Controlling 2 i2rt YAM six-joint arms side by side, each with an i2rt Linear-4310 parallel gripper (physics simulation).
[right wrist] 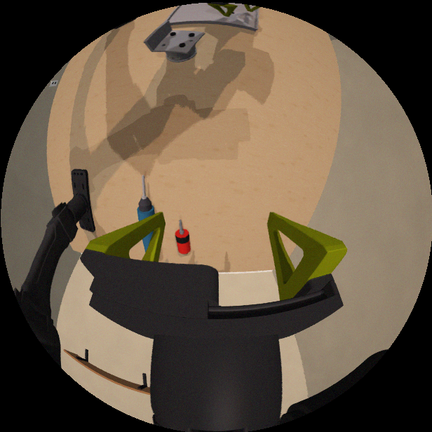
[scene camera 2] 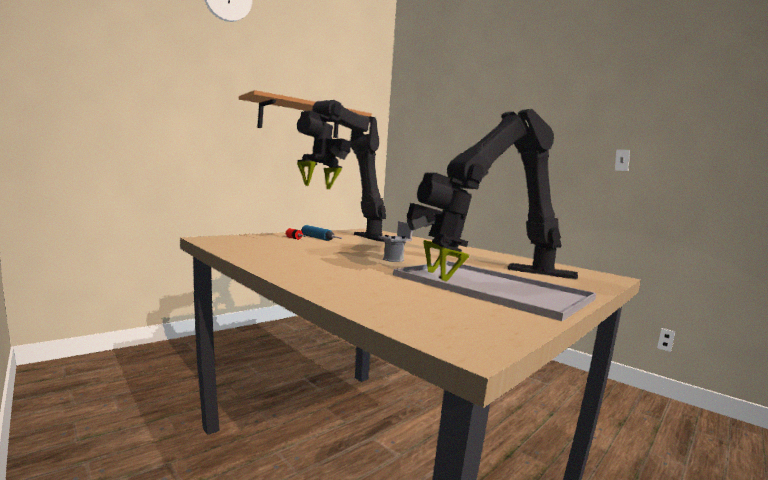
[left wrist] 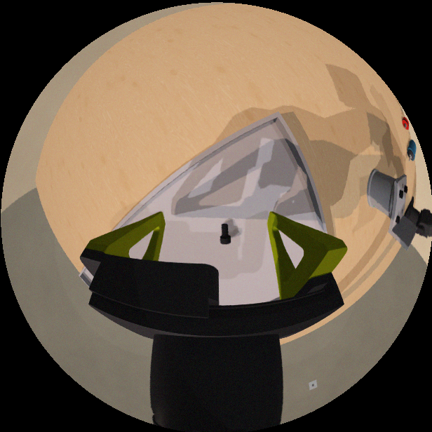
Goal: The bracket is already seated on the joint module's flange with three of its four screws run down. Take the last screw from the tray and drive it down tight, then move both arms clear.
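Places are measured from the left arm's base along level axes (x ahead, y left, z up), in centimetres.
Where they show: left gripper, fingertip midpoint: [scene camera 2: 437, 276]; right gripper, fingertip midpoint: [scene camera 2: 317, 187]; left arm's base, origin of the base link: [scene camera 2: 542, 272]; right arm's base, origin of the base link: [scene camera 2: 373, 237].
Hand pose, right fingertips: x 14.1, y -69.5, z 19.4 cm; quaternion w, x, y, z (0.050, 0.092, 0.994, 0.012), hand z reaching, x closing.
Observation:
Things, the pixels of their top centre, and the offset from my right fingertips. "pt": a spot on its surface instead. Level surfaces: height alone.
- grey tray, middle of its top: [scene camera 2: 492, 281] dx +14.2, dy +60.1, dz -17.8 cm
- joint module, middle of its top: [scene camera 2: 395, 238] dx -0.2, dy +28.2, dz -13.0 cm
- blue screwdriver, surface spot: [scene camera 2: 317, 232] pt dx -15.1, dy -10.2, dz -16.8 cm
- short red tool, middle of its top: [scene camera 2: 297, 229] dx -9.8, dy -15.4, dz -16.0 cm
- table, its level: dz -19.4 cm
The black screw [left wrist: 225, 234] is on the floor of the grey tray [scene camera 2: 509, 302] [left wrist: 200, 250] [right wrist: 192, 16]. My left gripper [scene camera 2: 437, 274] [left wrist: 215, 217] is open and low over the tray, and the screw shows between its spread fingers in the left wrist view. The grey bracket [scene camera 2: 403, 229] [right wrist: 181, 39] sits on the joint module [scene camera 2: 394, 250] [left wrist: 381, 193] [right wrist: 181, 56]. Three black screw heads and one bare hole show on it in the right wrist view. My right gripper [scene camera 2: 318, 185] [right wrist: 215, 217] is open and empty, high above the table's far end.
A blue screwdriver [scene camera 2: 317, 232] [left wrist: 411, 149] [right wrist: 144, 212] and a short red tool [scene camera 2: 293, 233] [left wrist: 405, 123] [right wrist: 183, 241] lie on the table [scene camera 2: 339, 294] below the right gripper. The joint module stands beside the tray's left end in the scene view. A wall shelf [scene camera 2: 288, 100] is behind the right arm.

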